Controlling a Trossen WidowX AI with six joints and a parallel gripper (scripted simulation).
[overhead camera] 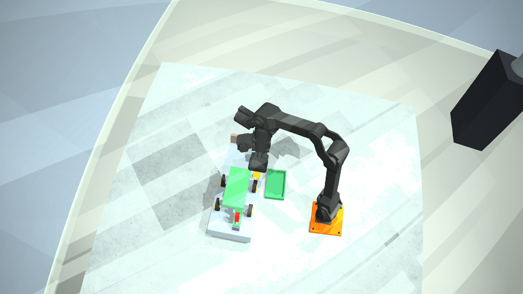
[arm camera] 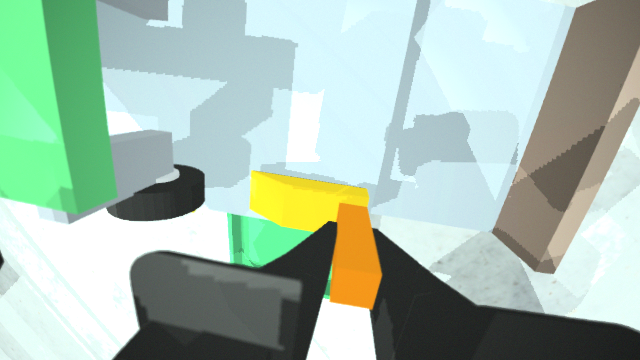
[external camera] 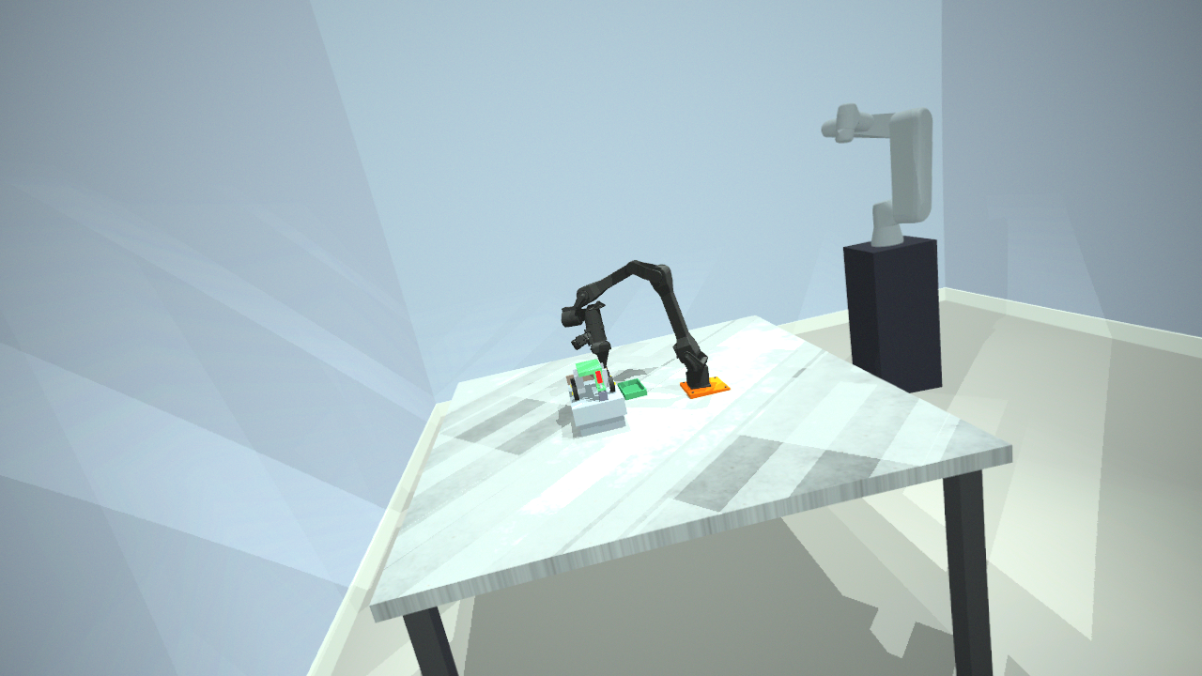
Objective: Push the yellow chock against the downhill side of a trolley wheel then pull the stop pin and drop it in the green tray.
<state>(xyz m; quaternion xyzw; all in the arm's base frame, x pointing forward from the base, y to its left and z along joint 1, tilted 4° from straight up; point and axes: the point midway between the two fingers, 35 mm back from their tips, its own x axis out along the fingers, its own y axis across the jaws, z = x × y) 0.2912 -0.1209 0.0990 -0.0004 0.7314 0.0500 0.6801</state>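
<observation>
Now: the red-headed stop pin 260 mm to the left of my gripper tip, 40 mm above it and 20 mm ahead of it. Round my gripper tip: yellow chock: 20 mm to the left, 10 mm below; brown bar: 110 mm to the right, 60 mm below, 60 mm ahead; grey ramp block: 150 mm to the left, 50 mm ahead, 40 mm below.
</observation>
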